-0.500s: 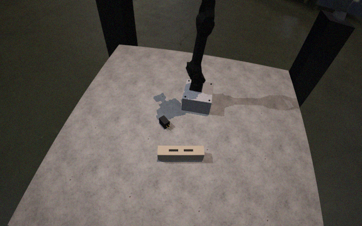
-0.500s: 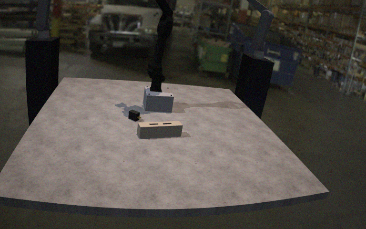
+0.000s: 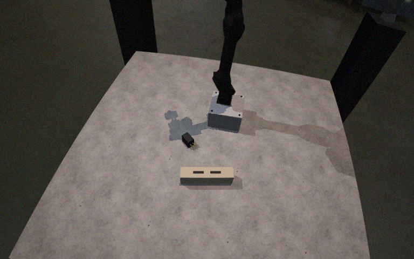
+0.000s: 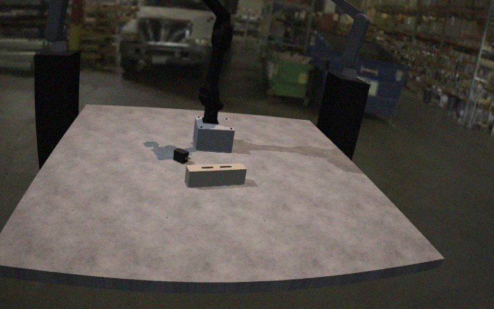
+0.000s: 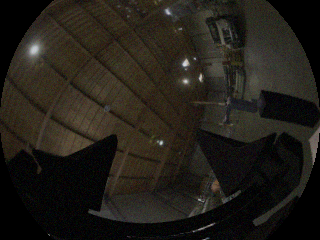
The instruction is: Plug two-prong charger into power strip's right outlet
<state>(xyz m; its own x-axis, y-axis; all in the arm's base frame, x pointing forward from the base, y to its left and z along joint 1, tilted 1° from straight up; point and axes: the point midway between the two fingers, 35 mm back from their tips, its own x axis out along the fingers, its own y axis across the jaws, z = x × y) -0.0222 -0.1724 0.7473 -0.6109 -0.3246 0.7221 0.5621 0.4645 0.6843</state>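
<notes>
Now: gripper tip 840 mm above the black two-prong charger, 260 mm short of it and 90 mm to the right of it.
</notes>
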